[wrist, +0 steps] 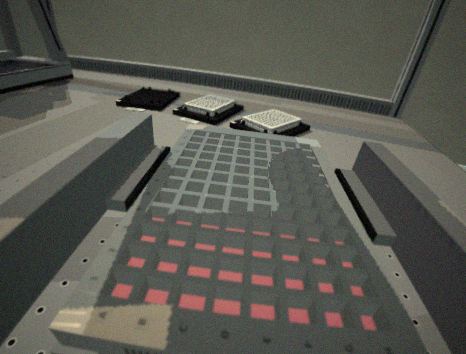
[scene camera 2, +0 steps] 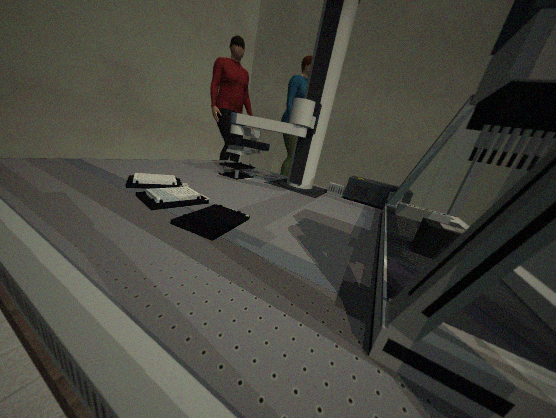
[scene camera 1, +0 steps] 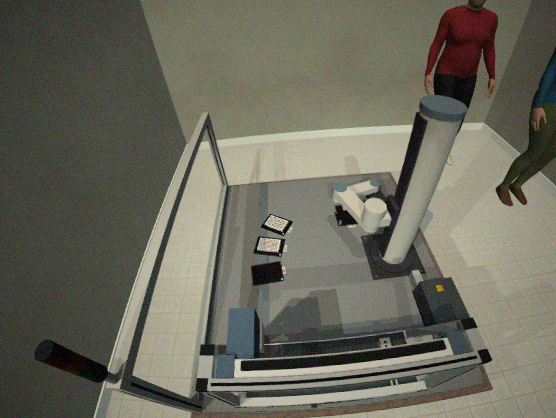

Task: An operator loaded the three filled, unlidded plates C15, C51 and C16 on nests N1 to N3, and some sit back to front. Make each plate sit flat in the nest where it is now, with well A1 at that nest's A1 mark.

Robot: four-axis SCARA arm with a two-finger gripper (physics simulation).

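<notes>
My gripper (scene camera 2: 243,151) (wrist: 254,146) is shut on a filled, unlidded plate (wrist: 206,194) with pink well bottoms, held level above the deck near the arm. Its lettering is too dark to read. One white plate (scene camera 1: 277,222) (scene camera 2: 156,178) (wrist: 272,120) sits on the back black nest. Another white plate (scene camera 1: 270,245) (scene camera 2: 175,193) (wrist: 212,103) sits on the middle nest. The front black nest (scene camera 1: 267,273) (scene camera 2: 211,221) (wrist: 150,98) holds no plate. The plates' labels and the nests' A1 marks are too small to tell.
A black stand (scene camera 1: 345,216) (scene camera 2: 237,165) is close under the arm. The white column (scene camera 1: 425,185) (scene camera 2: 326,100) rises beside it. A dark box (scene camera 1: 440,302) (scene camera 2: 372,189) and a blue box (scene camera 1: 241,330) stand on the deck. A framed panel (scene camera 1: 216,150) borders one side. People stand beyond the deck.
</notes>
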